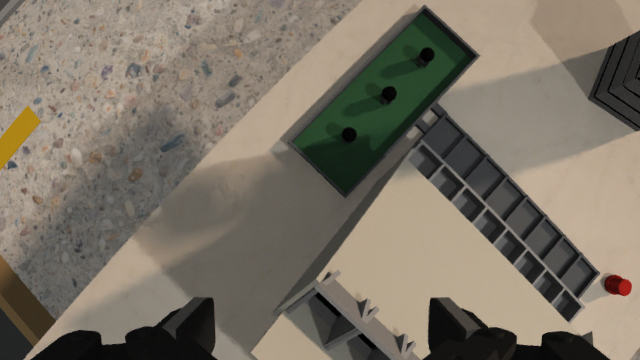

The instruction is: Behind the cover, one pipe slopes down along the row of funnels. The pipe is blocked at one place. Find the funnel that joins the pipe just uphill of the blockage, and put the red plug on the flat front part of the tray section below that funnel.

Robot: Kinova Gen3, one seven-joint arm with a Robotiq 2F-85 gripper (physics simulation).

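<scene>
The red plug stands on the table at the right, just past the near right end of the sectioned tray. The dark grey tray runs diagonally, with a row of flat front sections and a row of deeper compartments beside the cover. The beige cover is a large box that hides the pipe. Part of the top structure with small V-shaped pieces shows at the bottom; I cannot tell the funnels' joins or the blockage. My gripper is open and empty, above the cover's top edge.
A green-floored bin with three black-topped pegs stands at the upper middle, by the far end of the tray. A dark stepped object is at the right edge. The table edge runs diagonally at left, with speckled floor and a yellow strip beyond.
</scene>
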